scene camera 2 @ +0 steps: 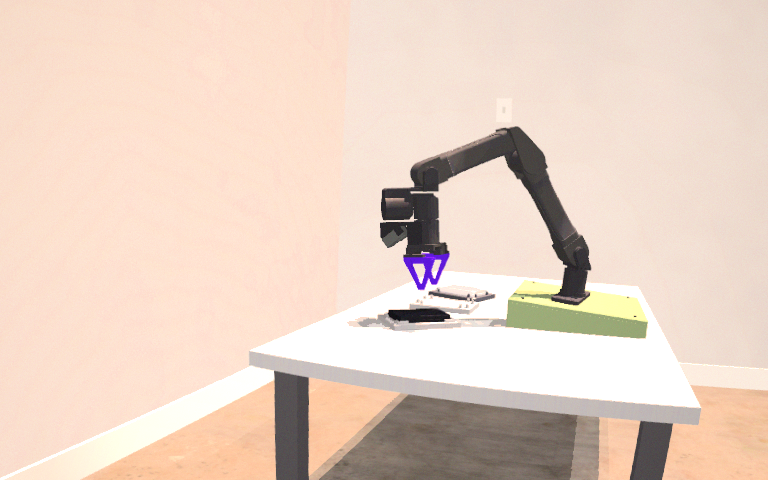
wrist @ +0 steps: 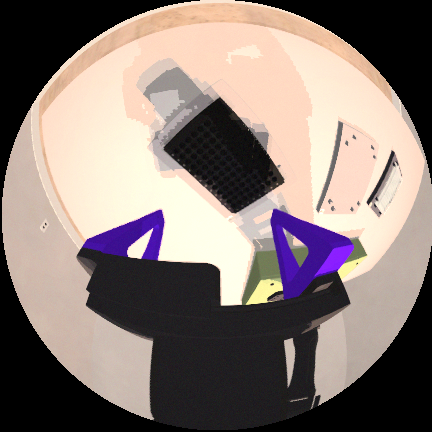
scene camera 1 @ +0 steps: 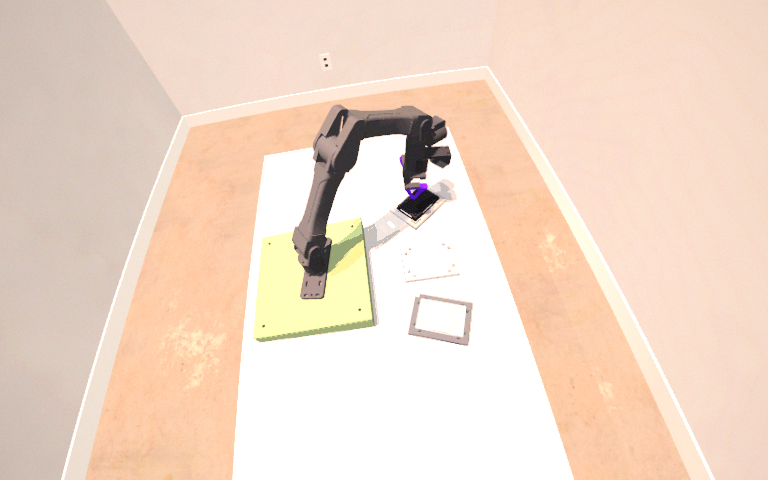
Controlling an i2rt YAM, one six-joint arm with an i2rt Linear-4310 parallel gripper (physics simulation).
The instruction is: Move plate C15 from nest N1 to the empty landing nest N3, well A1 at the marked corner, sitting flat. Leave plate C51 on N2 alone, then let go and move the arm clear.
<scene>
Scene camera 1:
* black perforated plate: 413,208
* pale plate: 435,316
</scene>
